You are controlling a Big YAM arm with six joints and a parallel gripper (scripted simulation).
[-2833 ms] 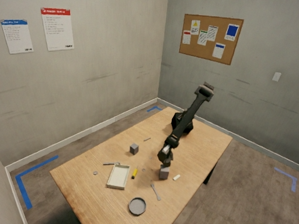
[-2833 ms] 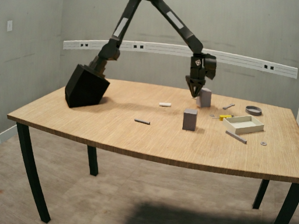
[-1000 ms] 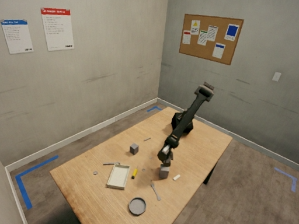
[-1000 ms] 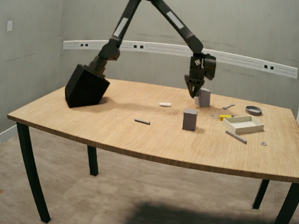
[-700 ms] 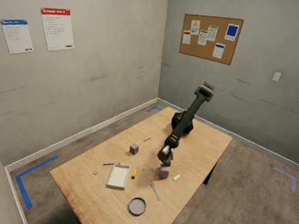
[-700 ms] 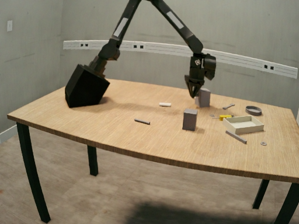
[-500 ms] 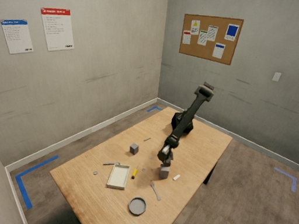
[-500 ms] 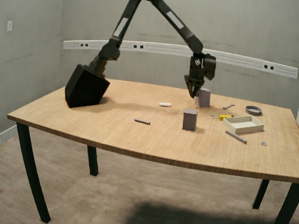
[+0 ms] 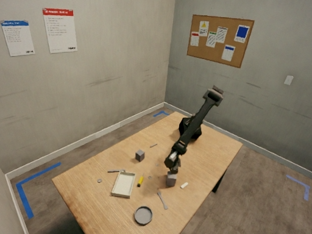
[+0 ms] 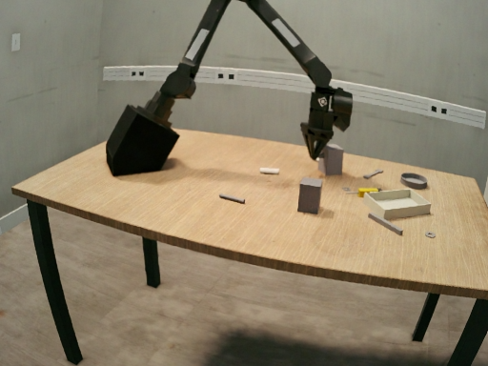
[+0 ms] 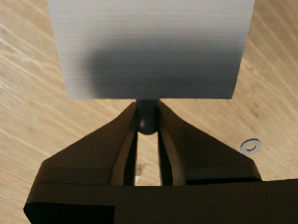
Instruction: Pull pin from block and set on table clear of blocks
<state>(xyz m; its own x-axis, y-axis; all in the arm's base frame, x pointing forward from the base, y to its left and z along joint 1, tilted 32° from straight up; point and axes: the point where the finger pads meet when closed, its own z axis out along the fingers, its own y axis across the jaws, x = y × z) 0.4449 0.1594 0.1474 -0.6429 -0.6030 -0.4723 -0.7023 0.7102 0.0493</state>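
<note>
Right now the short grey pin is 20 mm ahead of my hand and 30 mm to the left of it. Also, from my hand: spanner 180 mm ahead, 120 mm to the left, 50 mm below; white tray 310 mm ahead, 120 mm to the right, 40 mm below; grey ring dish 320 mm ahead, 130 mm to the left, 40 mm below.
</note>
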